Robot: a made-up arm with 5 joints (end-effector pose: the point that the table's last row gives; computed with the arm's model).
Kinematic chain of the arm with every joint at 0, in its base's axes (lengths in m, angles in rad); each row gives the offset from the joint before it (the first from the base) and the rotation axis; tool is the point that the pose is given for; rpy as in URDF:
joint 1: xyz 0.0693 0 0.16 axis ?
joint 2: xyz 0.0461 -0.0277 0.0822 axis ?
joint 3: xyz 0.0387 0 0.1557 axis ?
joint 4: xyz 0.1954 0 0.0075 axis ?
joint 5: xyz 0.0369 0.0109 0 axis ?
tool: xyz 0 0 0 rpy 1.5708 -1.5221 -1.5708
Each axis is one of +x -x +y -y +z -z.
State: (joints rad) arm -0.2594 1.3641 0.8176 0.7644 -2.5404
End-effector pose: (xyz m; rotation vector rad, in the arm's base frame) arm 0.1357 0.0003 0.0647 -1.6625 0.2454 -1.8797
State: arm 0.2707 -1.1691 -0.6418 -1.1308 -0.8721
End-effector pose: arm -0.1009 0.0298 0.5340 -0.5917 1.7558 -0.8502
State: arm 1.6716 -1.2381 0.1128 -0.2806 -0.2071
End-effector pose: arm 0.0531 0.0066 0.5456 -1.9771 -2.3100 -0.2064
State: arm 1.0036 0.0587 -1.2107 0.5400 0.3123
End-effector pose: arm 0.1608 -0.1749 0.5981 -1.3107 -1.7841 -0.4162
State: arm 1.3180 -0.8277 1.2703 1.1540 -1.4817
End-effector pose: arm 0.0872 -0.1363 0.2622 -0.0039 0.0369 -2.8482
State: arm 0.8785 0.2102 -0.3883 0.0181 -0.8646
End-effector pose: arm 0.2758 -0.2754 0.4343 0.0334 -1.9212 -1.2775
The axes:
joint 1: -z
joint 2: +y
joint 3: +y
joint 4: +y
joint 5: -x

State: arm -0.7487 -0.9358 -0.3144 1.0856 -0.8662
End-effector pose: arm 0.1061 0.0112 0.5596 1.2839 -1.1699 -0.1222
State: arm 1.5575 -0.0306 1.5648 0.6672 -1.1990
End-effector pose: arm 0.0535 -0.0731 0.1742 0.1368 0.8758 -2.6791
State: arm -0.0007 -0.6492 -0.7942 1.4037 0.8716
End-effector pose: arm 0.1064 -0.0168 0.5859 -0.6585 -1.5106 0.6339
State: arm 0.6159 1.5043 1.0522 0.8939 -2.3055
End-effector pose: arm 0.0679 -0.0196 0.1110 -1.8775 1.5867 -1.7894
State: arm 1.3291 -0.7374 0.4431 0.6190 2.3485
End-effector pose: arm 0.0984 -0.1884 0.4356 -1.2525 0.3114 0.8380
